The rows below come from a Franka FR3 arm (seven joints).
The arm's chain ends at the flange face. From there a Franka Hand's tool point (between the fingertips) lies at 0.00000 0.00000 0.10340 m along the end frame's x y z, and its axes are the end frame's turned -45 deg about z.
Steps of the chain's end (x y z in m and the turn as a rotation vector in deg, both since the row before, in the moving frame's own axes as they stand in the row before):
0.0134, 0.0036, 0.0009, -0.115, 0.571, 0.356
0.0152, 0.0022, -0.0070, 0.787, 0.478, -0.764
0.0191, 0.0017, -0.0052, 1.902, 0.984, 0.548
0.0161, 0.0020, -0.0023, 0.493, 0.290, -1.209
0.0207, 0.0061, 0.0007, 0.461, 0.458, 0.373
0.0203, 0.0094, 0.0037, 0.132, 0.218, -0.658
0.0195, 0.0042, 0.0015, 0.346, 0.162, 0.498
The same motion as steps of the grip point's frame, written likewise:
0.0075, 0.0129, 0.0009, -0.485, 0.322, 0.356
0.0108, 0.0119, -0.0070, 0.218, 0.894, -0.764
0.0160, 0.0136, -0.0053, 0.649, 2.041, 0.548
0.0110, 0.0125, -0.0023, 0.144, 0.554, -1.209
0.0115, 0.0190, 0.0007, 0.002, 0.650, 0.373
0.0082, 0.0211, 0.0037, -0.061, 0.247, -0.658
0.0115, 0.0165, 0.0015, 0.130, 0.359, 0.498

